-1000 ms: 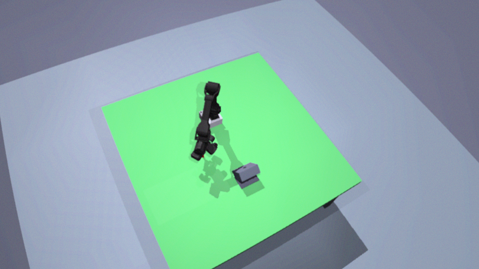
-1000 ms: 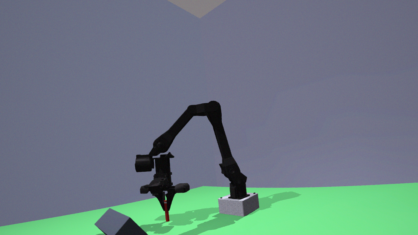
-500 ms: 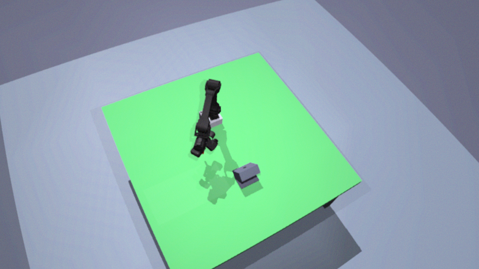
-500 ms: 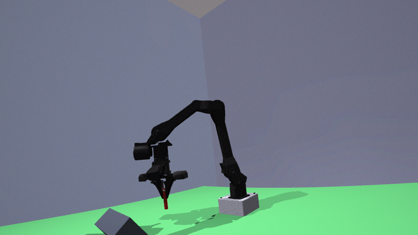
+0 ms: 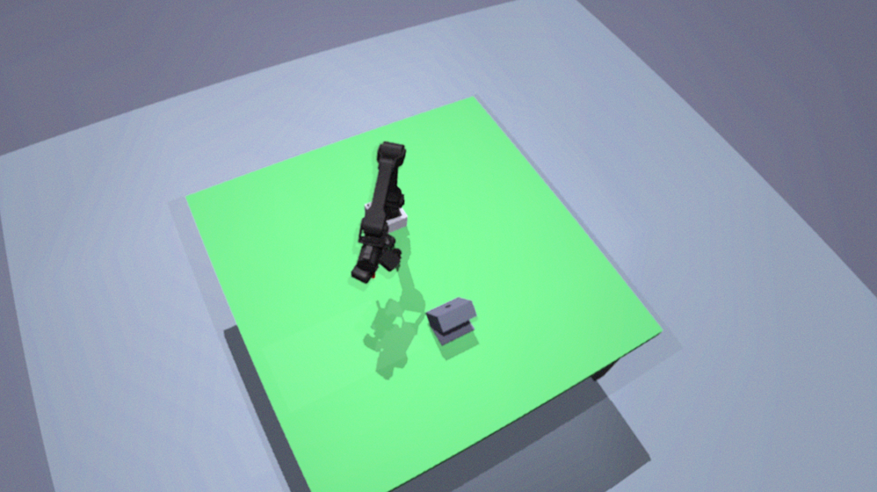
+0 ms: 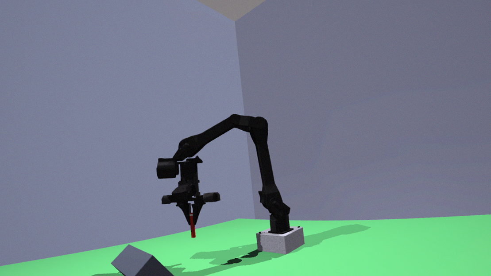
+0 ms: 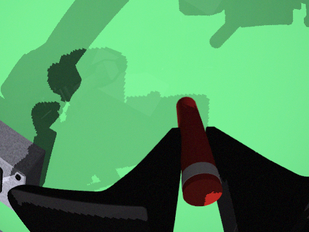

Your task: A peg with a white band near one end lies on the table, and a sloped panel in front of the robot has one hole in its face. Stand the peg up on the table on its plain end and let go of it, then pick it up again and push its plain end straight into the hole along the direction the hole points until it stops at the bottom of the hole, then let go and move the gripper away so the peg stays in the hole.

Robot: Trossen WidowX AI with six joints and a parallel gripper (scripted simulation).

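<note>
The grey sloped panel lies 220 mm ahead of my gripper tip, 190 mm to the left of it and 60 mm below it. Round my gripper tip: red peg 20 mm above.
</note>
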